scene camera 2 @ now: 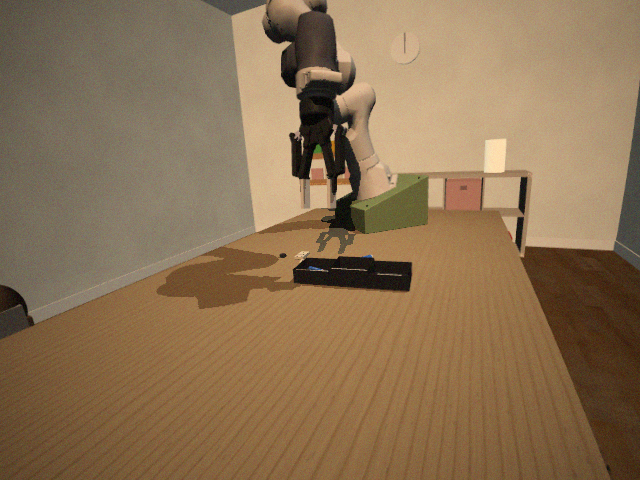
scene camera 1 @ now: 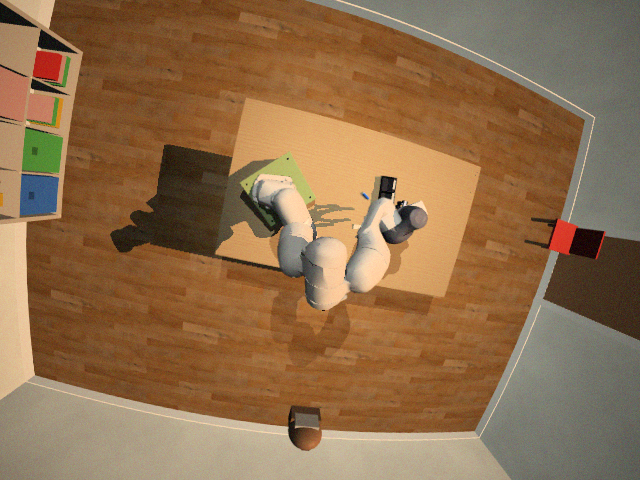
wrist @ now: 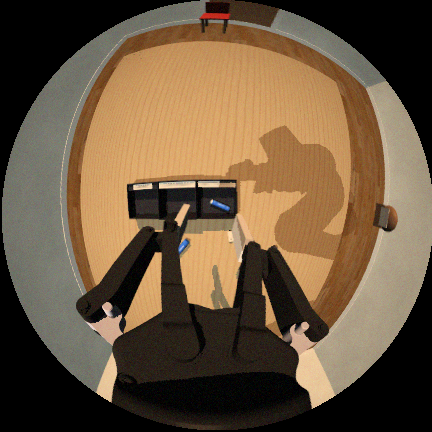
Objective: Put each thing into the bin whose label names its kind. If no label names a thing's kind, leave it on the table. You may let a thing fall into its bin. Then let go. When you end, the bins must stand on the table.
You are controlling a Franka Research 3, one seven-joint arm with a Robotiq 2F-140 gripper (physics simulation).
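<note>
Three joined black bins (scene camera 1: 388, 184) (scene camera 2: 353, 279) (wrist: 197, 204) stand on the table, with pale labels too small to read. One blue battery (wrist: 220, 205) (scene camera 2: 315, 268) lies in the right bin of the wrist view. Another blue battery (scene camera 1: 364, 195) (scene camera 2: 367, 256) (wrist: 183, 246) lies on the table beside the bins. A white domino (scene camera 1: 356, 226) (scene camera 2: 301, 255) (wrist: 230, 236) lies on the table near the right bin, partly hidden by a finger in the wrist view. A small dark round thing (scene camera 2: 282, 255) lies left of the domino. My gripper (scene camera 2: 318, 186) (wrist: 210, 218) is partly open and empty above the bins' near side.
The arm's green wedge base (scene camera 1: 297, 170) (scene camera 2: 398, 209) stands on the table (scene camera 1: 429, 170) (scene camera 2: 310, 372) (wrist: 200, 110). A red chair (scene camera 1: 563, 236) (wrist: 215, 16) is beyond the table's far end. A shelf unit (scene camera 2: 525, 206) stands by the wall.
</note>
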